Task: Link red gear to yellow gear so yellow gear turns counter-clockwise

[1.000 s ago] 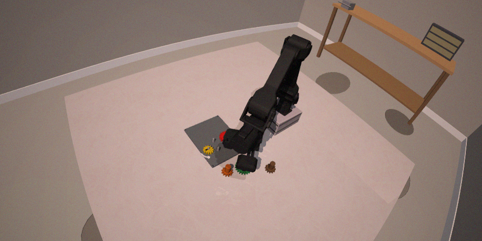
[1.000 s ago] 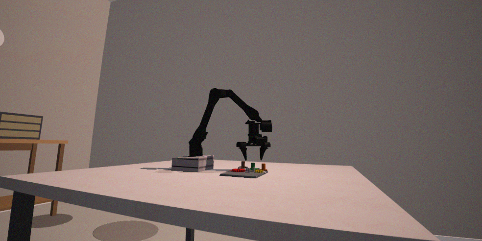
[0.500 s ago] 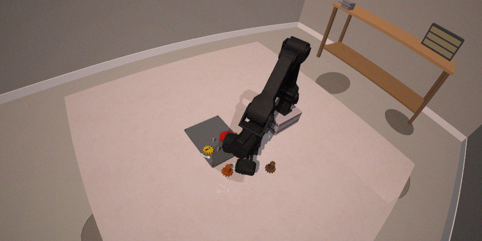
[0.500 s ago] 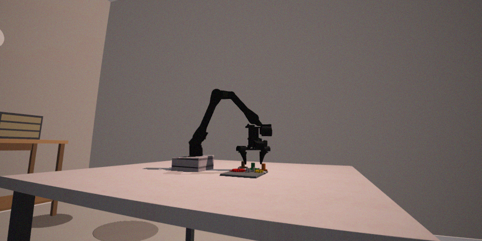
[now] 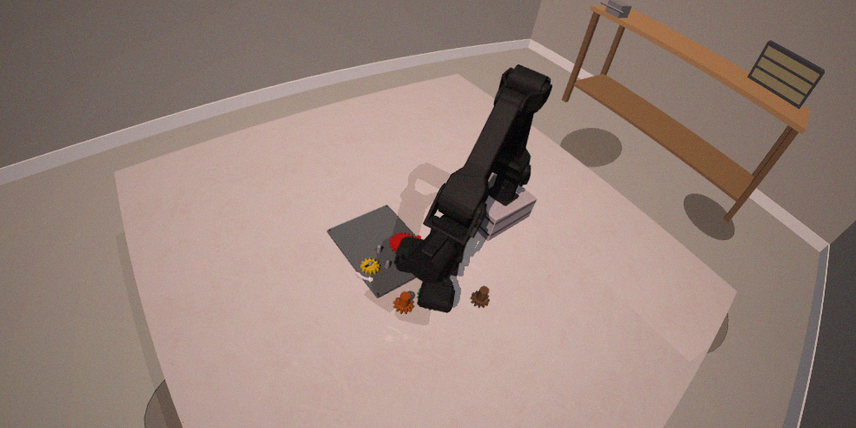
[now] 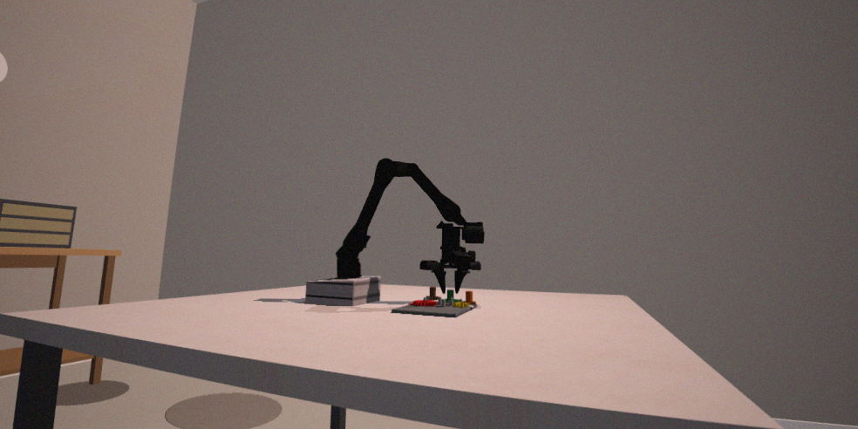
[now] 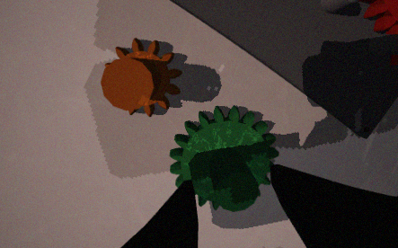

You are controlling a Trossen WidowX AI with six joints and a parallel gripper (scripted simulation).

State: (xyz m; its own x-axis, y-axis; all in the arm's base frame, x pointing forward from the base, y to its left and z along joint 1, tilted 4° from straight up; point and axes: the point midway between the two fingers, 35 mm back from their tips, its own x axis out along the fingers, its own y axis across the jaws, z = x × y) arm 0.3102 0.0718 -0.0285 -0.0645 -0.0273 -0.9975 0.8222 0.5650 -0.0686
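The yellow gear lies 60 mm ahead of my gripper tip, 140 mm to the right of it and 10 mm below it. From my gripper tip the other things lie so: brown gear (70 mm behind, 70 mm to the left, 10 mm below); green gear (10 mm below); orange gear (60 mm ahead, 20 mm to the right, 10 mm below).
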